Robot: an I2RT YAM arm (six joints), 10 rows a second.
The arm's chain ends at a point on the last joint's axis. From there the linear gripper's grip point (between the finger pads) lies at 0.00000 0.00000 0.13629 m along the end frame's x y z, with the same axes.
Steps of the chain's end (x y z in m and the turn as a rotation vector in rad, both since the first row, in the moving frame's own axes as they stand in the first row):
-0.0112 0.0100 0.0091 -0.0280 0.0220 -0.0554
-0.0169 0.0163 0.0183 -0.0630 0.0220 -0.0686
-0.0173 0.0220 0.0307 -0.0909 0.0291 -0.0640
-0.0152 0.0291 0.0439 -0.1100 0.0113 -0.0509
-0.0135 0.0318 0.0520 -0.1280 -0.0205 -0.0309
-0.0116 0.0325 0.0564 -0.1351 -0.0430 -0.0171
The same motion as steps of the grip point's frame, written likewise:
-0.0081 0.0137 0.0090 -0.0280 0.0220 -0.0554
-0.0136 0.0248 0.0180 -0.0630 0.0220 -0.0686
-0.0129 0.0342 0.0301 -0.0909 0.0291 -0.0640
-0.0133 0.0440 0.0431 -0.1100 0.0113 -0.0509
-0.0160 0.0492 0.0509 -0.1280 -0.0205 -0.0309
-0.0173 0.0509 0.0550 -0.1351 -0.0430 -0.0171

